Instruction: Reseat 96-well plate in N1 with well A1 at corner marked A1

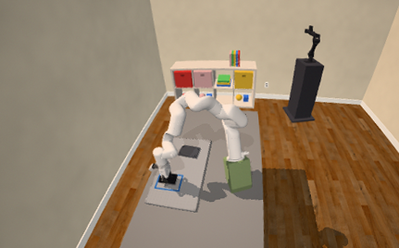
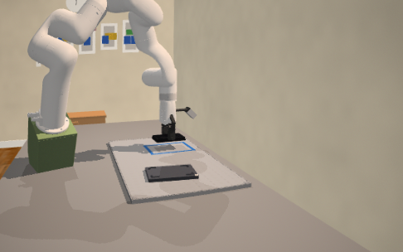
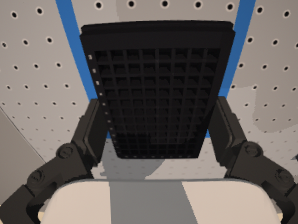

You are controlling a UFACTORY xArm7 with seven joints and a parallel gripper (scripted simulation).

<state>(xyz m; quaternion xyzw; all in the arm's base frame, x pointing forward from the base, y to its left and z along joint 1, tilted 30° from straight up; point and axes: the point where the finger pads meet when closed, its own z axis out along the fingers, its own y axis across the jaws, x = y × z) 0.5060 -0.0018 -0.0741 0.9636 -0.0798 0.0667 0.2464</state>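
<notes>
Right now the dark plate nest N1 is 30 cm to the right of my hand, 15 cm behind it and 5 cm below it. The rest, counted from my hand: black 96-well plate: 1 cm below.
</notes>
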